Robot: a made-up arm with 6 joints. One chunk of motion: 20 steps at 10 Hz.
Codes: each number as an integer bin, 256 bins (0 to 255) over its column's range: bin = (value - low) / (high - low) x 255, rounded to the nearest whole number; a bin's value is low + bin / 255 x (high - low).
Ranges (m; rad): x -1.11..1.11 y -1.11..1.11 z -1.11..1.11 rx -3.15..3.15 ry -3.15..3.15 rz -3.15..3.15
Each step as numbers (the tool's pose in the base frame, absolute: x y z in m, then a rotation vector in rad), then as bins.
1 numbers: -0.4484 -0.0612 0.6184 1.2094 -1.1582 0.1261
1 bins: 76 120 199 176 81 133
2 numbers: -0.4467 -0.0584 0.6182 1.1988 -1.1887 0.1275
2 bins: 76 121 199 176 79 133
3 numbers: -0.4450 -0.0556 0.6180 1.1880 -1.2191 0.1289
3 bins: 76 121 198 176 78 133
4 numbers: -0.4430 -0.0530 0.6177 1.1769 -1.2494 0.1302
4 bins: 77 121 198 175 77 133
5 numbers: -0.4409 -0.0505 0.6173 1.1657 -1.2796 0.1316
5 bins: 77 122 198 175 76 133
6 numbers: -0.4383 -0.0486 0.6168 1.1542 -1.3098 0.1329
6 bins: 77 122 198 174 74 133
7 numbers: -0.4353 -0.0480 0.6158 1.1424 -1.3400 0.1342
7 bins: 77 122 198 174 73 133
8 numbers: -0.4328 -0.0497 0.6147 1.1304 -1.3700 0.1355
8 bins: 78 122 198 173 72 133
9 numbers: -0.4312 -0.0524 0.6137 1.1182 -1.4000 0.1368
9 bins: 78 121 198 173 71 133
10 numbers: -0.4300 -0.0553 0.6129 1.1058 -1.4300 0.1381
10 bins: 78 121 198 172 70 133
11 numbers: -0.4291 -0.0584 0.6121 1.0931 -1.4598 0.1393
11 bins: 78 121 198 172 68 133
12 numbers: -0.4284 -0.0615 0.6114 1.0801 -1.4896 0.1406
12 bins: 78 120 198 171 67 133
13 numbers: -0.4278 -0.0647 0.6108 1.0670 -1.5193 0.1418
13 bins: 78 120 198 171 66 133
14 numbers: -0.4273 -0.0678 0.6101 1.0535 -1.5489 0.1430
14 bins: 78 120 198 170 65 133
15 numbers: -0.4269 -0.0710 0.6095 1.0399 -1.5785 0.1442
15 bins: 78 119 198 170 64 133
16 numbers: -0.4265 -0.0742 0.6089 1.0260 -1.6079 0.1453
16 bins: 79 119 197 169 62 133
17 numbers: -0.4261 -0.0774 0.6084 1.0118 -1.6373 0.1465
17 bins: 79 119 197 168 61 133
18 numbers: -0.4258 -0.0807 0.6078 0.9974 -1.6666 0.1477
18 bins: 79 118 197 168 60 133
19 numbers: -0.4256 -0.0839 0.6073 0.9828 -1.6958 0.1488
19 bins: 79 118 197 167 59 134
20 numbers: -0.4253 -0.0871 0.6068 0.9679 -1.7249 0.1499
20 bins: 79 117 197 167 58 134
